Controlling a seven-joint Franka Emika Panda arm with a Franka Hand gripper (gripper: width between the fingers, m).
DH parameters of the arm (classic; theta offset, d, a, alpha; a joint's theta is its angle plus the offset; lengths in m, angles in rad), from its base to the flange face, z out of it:
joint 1: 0 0.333 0 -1.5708
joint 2: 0 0 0 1.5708
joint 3: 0 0.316 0.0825 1.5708
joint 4: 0 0 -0.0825 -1.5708
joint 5: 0 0.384 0 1.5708
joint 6: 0 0 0.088 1.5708
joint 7: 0 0.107 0 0
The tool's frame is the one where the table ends.
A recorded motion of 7 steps. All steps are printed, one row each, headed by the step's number.
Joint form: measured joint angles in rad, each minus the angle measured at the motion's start. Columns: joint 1, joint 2, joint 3, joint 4, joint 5, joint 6, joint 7.
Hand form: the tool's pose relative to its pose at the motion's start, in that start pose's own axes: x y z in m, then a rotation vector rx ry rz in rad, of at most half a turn. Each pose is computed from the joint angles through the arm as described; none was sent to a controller.
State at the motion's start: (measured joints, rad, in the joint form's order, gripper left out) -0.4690 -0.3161 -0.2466 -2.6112 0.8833 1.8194 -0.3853
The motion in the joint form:
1: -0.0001 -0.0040 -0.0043 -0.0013 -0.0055 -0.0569 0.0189
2: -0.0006 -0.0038 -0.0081 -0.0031 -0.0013 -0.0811 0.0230
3: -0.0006 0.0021 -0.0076 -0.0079 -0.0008 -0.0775 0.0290
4: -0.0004 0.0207 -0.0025 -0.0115 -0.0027 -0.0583 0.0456
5: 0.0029 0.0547 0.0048 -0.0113 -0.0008 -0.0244 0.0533
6: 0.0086 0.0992 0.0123 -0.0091 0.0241 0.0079 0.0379
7: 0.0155 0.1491 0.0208 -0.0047 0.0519 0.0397 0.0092
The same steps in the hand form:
1: -0.0065 -0.0017 0.0031 0.0190 -0.0507 0.0176
2: -0.0091 -0.0015 0.0044 0.0340 -0.0703 0.0262
3: -0.0089 0.0017 0.0070 0.0324 -0.0734 0.0406
4: -0.0058 0.0081 0.0119 0.0179 -0.0721 0.0724
5: 0.0010 0.0169 0.0193 -0.0032 -0.0653 0.1029
6: 0.0093 0.0262 0.0294 -0.0059 -0.0580 0.1218
7: 0.0179 0.0363 0.0409 -0.0090 -0.0529 0.1303

